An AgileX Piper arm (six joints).
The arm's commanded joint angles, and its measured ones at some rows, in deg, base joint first. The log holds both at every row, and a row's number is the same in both.
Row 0, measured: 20.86 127.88 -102.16 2.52 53.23 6.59
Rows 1 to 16, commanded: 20.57 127.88 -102.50 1.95 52.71 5.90; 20.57 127.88 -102.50 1.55 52.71 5.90; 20.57 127.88 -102.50 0.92 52.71 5.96; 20.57 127.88 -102.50 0.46 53.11 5.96; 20.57 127.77 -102.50 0.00 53.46 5.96; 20.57 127.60 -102.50 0.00 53.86 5.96; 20.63 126.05 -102.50 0.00 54.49 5.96; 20.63 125.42 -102.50 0.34 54.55 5.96; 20.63 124.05 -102.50 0.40 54.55 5.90; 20.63 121.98 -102.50 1.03 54.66 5.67; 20.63 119.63 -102.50 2.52 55.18 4.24; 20.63 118.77 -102.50 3.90 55.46 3.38; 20.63 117.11 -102.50 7.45 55.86 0.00; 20.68 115.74 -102.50 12.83 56.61 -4.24; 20.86 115.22 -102.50 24.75 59.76 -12.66; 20.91 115.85 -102.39 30.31 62.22 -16.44
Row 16, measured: 20.86 115.45 -102.22 21.89 58.84 -10.03
